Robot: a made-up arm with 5 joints.
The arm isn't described. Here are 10 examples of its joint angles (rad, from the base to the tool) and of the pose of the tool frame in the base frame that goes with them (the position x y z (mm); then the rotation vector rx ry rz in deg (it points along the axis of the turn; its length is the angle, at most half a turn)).
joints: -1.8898 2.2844 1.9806 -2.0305 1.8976
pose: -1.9 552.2 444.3 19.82 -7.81 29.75
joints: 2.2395 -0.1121 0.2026 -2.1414 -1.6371
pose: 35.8 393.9 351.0 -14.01 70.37 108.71
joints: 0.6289 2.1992 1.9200 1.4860 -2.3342
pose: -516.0 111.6 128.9 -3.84 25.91 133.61
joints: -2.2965 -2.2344 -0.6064 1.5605 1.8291
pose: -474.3 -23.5 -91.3 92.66 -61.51 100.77
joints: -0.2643 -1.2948 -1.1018 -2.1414 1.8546
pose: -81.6 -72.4 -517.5 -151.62 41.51 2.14
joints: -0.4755 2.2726 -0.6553 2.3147 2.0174
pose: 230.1 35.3 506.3 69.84 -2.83 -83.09
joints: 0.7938 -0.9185 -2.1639 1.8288 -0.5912
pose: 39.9 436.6 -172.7 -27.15 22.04 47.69
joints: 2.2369 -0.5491 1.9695 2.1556 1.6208
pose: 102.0 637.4 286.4 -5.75 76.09 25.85
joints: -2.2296 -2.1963 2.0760 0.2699 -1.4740
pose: -252.2 -37.4 -12.1 -17.99 6.92 155.71
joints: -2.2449 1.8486 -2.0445 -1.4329 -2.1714
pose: 90.1 334.2 -160.8 -32.22 152.11 -45.39
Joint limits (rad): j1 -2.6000..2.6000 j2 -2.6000..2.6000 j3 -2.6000..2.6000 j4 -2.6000..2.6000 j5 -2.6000..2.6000
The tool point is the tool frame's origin. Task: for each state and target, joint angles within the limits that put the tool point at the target. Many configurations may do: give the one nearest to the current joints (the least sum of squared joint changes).
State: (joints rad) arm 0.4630 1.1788 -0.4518 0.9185 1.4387
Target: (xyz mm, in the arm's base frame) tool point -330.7 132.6 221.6
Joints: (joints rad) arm 0.6172 1.1732 -0.5601 1.1649 1.0405
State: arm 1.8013 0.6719 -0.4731 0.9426 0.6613
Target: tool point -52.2 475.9 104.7
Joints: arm 1.4685 1.3752 0.0551 0.8811 0.1262
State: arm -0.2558 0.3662 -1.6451 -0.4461 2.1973
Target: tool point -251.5 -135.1 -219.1
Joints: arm 0.3170 -0.0900 -1.1334 -0.5013 2.0937
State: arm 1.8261 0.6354 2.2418 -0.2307 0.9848
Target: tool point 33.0 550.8 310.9
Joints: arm 2.2543 0.1320 1.7829 0.1640 1.2334
